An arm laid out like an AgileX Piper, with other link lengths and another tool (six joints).
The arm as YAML. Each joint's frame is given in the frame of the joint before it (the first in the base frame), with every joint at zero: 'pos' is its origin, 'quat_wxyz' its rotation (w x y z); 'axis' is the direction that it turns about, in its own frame. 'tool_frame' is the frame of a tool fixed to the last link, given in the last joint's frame.
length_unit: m
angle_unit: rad
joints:
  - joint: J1
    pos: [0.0, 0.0, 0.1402]
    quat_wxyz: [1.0, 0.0, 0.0, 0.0]
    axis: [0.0, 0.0, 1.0]
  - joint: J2
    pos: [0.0, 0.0, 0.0]
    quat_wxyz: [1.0, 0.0, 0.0, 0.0]
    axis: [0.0, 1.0, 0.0]
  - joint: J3
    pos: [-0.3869, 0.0, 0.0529]
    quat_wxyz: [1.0, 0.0, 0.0, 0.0]
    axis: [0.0, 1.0, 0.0]
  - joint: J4
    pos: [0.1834, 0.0, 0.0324]
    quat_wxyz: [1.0, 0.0, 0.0, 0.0]
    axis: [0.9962, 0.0, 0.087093]
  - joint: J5
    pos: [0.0, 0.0, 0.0]
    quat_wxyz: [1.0, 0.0, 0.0, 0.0]
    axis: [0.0, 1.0, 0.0]
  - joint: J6
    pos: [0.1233, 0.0, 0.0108]
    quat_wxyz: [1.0, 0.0, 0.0, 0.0]
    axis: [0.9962, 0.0, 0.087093]
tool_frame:
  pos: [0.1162, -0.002, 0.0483]
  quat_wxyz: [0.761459, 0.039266, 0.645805, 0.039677]
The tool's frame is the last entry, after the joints.
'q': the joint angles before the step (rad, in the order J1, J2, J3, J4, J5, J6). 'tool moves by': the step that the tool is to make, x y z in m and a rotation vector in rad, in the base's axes. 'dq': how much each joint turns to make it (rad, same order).
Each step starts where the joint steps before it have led.
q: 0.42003, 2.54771, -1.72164, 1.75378, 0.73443, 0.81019
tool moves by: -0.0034, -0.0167, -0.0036, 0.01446, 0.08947, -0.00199
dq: -0.04080, 0.00209, -0.00349, -0.08131, 0.04945, 0.12509
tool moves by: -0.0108, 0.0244, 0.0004, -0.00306, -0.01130, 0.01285
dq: 0.05207, 0.00045, -0.00372, 0.03114, -0.03303, -0.01417
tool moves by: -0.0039, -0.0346, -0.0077, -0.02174, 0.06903, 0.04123
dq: -0.07285, -0.00017, 0.00046, -0.14752, 0.08470, 0.10795
